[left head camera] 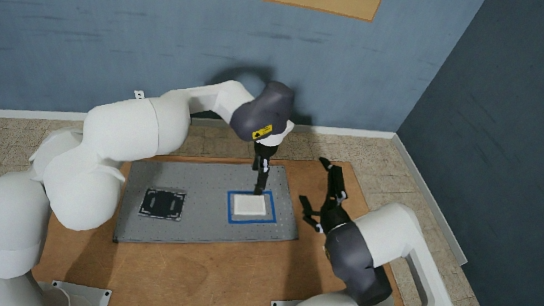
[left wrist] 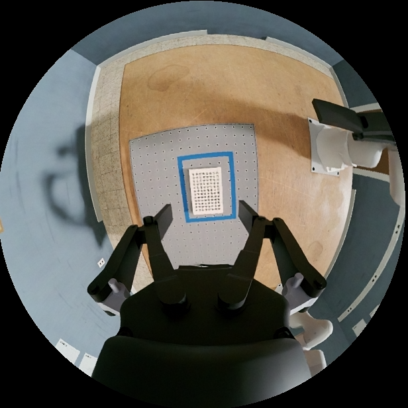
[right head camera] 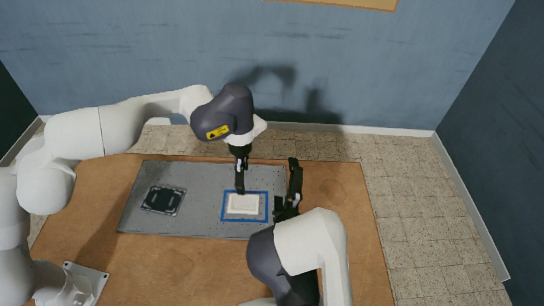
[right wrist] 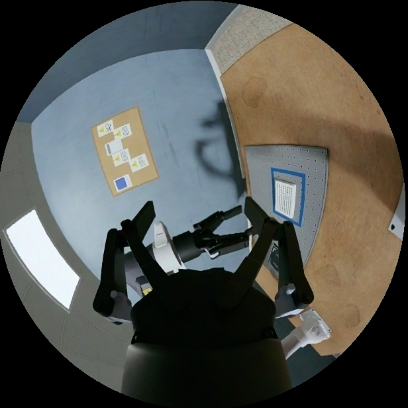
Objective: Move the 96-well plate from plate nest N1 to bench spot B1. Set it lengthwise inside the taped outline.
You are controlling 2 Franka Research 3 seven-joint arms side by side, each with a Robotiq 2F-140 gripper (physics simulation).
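Observation:
The white 96-well plate [left head camera: 250,205] [right head camera: 243,204] [left wrist: 206,191] [right wrist: 285,197] lies flat inside the blue taped outline [left head camera: 230,207] [right head camera: 266,206] [left wrist: 233,185] [right wrist: 302,200], its long side along the outline's long side. In the left wrist view its lower end is close to the lower tape bar. The black plate nest N1 [left head camera: 162,204] [right head camera: 163,200] holds no plate. My left gripper [left head camera: 258,191] [right head camera: 240,191] [left wrist: 204,209] is open and empty, above the plate and apart from it. My right gripper [left head camera: 313,180] [right head camera: 285,181] [right wrist: 199,206] is open and empty, raised to the right of the board.
The grey perforated board [left head camera: 210,232] [right head camera: 200,230] [left wrist: 150,150] carries the nest and the outline. It lies on the brown wooden table [left head camera: 175,270] [right head camera: 175,270]. A blue wall [left head camera: 150,50] [right head camera: 150,50] stands behind the table.

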